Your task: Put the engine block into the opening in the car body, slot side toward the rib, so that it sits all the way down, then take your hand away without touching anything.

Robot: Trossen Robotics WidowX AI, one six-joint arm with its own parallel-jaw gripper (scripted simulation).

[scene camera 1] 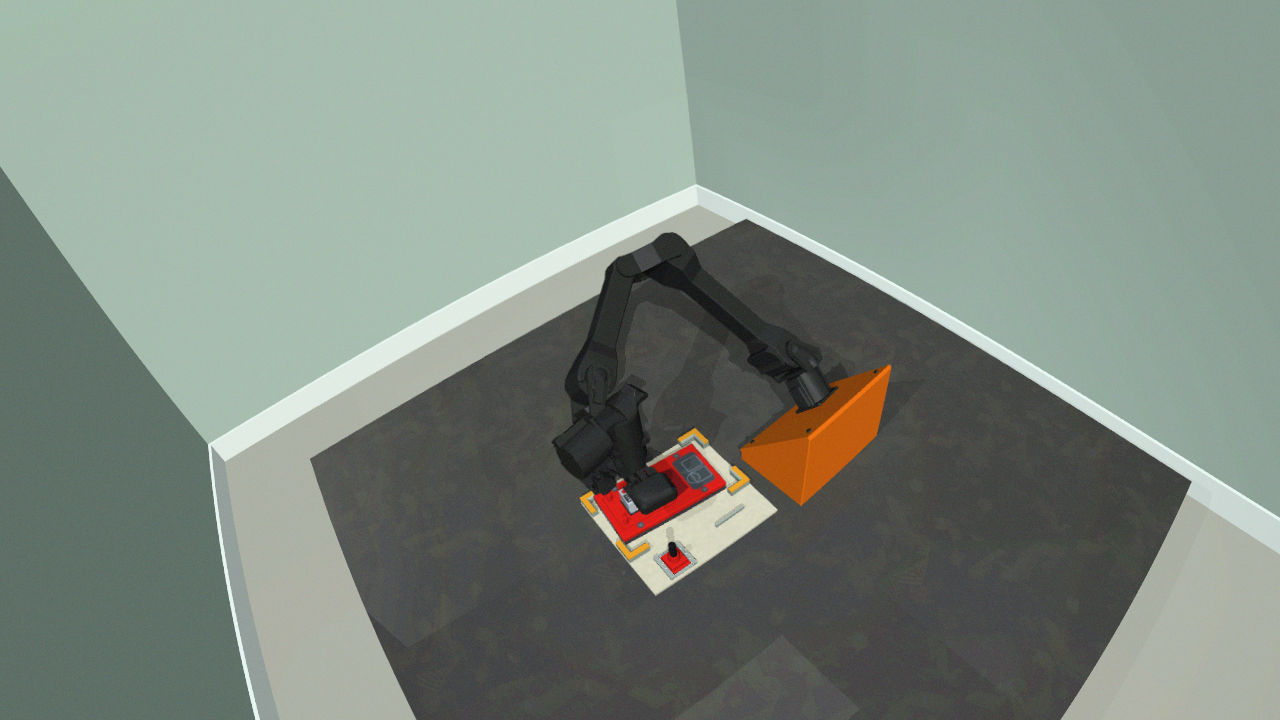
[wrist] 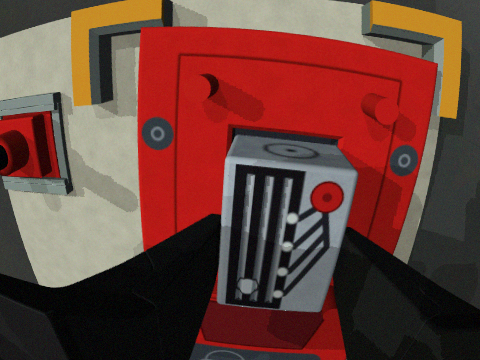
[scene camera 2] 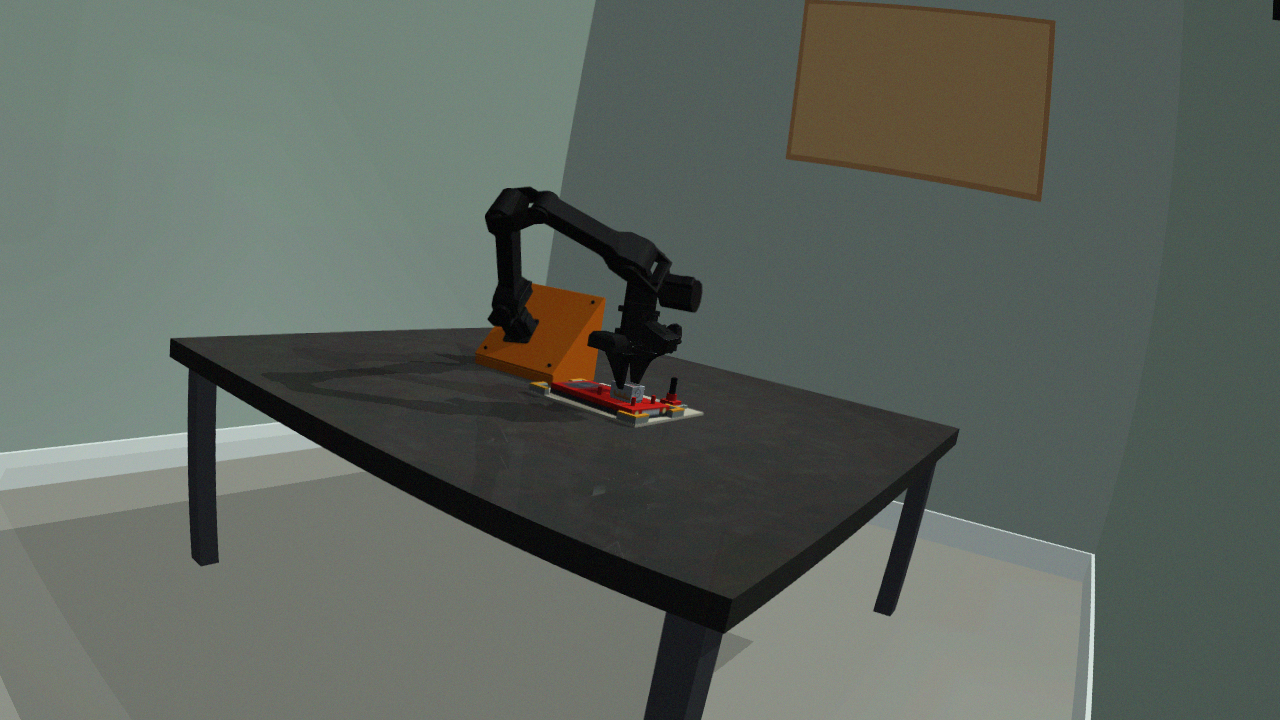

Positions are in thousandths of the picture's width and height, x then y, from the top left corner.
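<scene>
There's a red car body (wrist: 416, 243) that I can see, and an engine block (wrist: 595, 574) is held by my gripper (scene camera 2: 490, 540). You'd find my gripper (scene camera 1: 498, 685) from another view too, and again my gripper (wrist: 582, 651).
</scene>
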